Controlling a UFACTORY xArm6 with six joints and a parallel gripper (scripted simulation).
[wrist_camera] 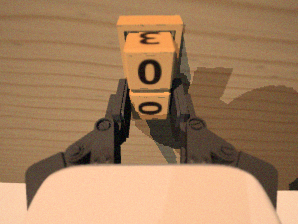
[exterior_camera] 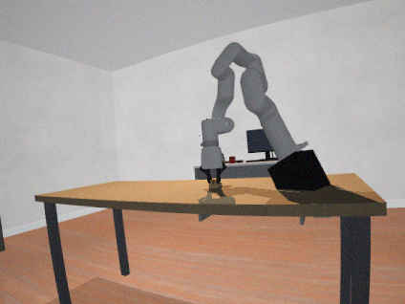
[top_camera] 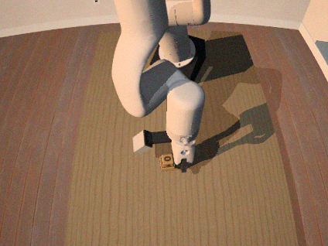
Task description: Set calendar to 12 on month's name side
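Right now my hand is 30 mm above the tray and 20 mm to the left of it. Also, from my hand: number cube: 30 mm to the right, 20 mm below.
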